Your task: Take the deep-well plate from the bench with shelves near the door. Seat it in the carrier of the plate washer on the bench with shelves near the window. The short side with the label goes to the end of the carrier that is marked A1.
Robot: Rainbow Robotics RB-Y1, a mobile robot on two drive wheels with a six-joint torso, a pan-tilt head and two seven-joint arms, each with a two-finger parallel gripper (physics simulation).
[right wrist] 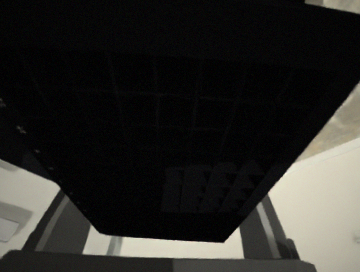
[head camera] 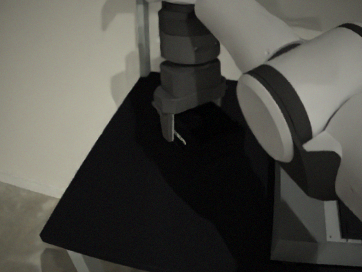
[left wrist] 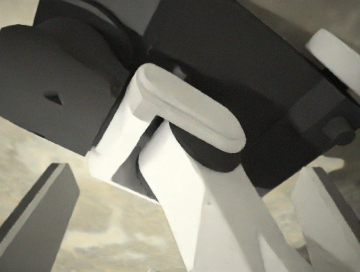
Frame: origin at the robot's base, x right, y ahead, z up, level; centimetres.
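Where they show: left gripper, between the fingertips: [left wrist: 182,179]; right gripper, between the fingertips: [right wrist: 168,155].
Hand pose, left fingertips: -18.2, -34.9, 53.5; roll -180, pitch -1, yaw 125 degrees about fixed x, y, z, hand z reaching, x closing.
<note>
Each offset is from my left fingertips to the top centre of the thing, as dx, dy, dz. "pt": to the spot under its first point. Level surfaces: height alone.
The black deep-well plate {+6.2, +64.9, +63.2} [head camera: 207,125] [right wrist: 140,145] is held between the fingers of my right gripper [head camera: 195,121] [right wrist: 165,200], which points down over the black bench top {dz +38.0} [head camera: 120,195]. A pale label strip {pt +3.9, +61.4, +61.0} [head camera: 180,138] shows beside one finger in the head view. In the right wrist view the wells are dark, with faint marks along the left edge. The plate's underside and its height over the bench are hard to tell. My left gripper [left wrist: 182,179] is open, with no object gripped. The plate washer's carrier and its A1 mark cannot be made out.
A grey box-like housing {pt +27.4, +56.5, +44.9} [head camera: 302,245] with a pale panel stands on the bench at the lower right of the head view. A grey upright post [head camera: 143,42] rises at the bench's back corner. A pale wall [head camera: 55,90] lies behind and to the left.
</note>
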